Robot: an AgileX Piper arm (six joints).
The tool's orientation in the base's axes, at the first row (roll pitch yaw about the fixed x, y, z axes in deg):
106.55, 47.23, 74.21
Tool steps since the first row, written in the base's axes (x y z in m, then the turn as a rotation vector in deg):
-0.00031, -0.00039, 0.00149, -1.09, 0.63, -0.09
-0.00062, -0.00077, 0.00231, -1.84, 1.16, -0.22
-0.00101, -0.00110, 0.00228, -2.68, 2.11, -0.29
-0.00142, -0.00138, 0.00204, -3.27, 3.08, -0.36
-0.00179, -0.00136, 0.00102, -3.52, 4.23, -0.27
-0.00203, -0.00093, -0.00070, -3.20, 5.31, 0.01
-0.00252, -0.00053, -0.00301, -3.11, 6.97, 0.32
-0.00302, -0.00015, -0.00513, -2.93, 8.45, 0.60
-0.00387, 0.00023, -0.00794, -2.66, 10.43, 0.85
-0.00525, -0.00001, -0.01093, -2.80, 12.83, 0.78
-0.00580, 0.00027, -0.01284, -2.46, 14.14, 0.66
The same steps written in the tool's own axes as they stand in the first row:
-0.00141, 0.00059, -0.00038, 0.28, -0.19, -1.22
-0.00231, 0.00075, -0.00063, 0.58, -0.30, -2.09
-0.00258, 0.00035, -0.00081, 1.10, -0.17, -3.24
-0.00266, -0.00016, -0.00099, 1.67, 0.09, -4.18
-0.00197, -0.00098, -0.00112, 2.31, 0.72, -4.95
-0.00047, -0.00196, -0.00119, 2.87, 1.70, -5.23
0.00140, -0.00345, -0.00135, 3.74, 2.94, -5.97
0.00311, -0.00484, -0.00155, 4.54, 4.09, -6.56
0.00526, -0.00683, -0.00192, 5.70, 5.57, -7.29
0.00705, -0.00956, -0.00243, 7.29, 6.90, -8.50
0.00853, -0.01090, -0.00266, 8.30, 7.76, -8.79

